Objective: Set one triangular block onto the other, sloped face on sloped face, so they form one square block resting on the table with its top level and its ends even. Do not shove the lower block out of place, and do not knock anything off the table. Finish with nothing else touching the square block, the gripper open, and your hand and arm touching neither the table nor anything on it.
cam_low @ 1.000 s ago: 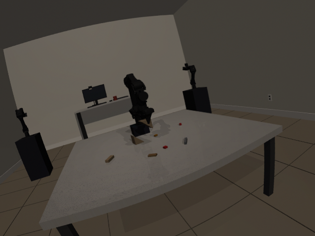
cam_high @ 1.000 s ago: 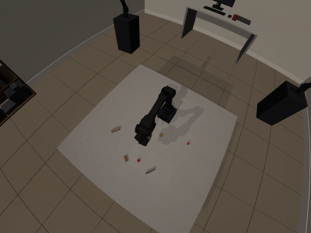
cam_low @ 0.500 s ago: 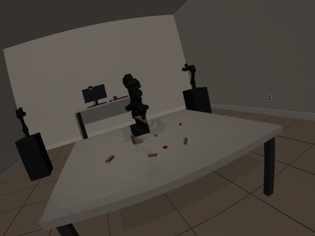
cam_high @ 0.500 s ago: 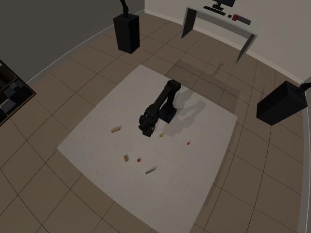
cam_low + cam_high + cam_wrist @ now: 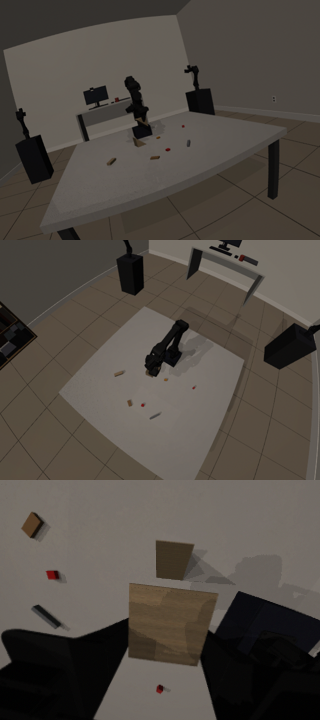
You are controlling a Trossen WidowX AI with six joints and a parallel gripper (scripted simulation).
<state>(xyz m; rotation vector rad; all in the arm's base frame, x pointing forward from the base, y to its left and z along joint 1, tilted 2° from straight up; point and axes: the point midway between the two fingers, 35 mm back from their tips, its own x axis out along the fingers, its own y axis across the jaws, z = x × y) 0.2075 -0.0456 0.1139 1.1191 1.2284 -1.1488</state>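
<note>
Now: the orange cube 15 cm below my gripper tip and 9 cm to the left of it. Also, from my gripper tip: grey bar: 31 cm ahead, 15 cm to the left, 15 cm below; red cube: 34 cm to the left, 15 cm below, 5 cm behind.
</note>
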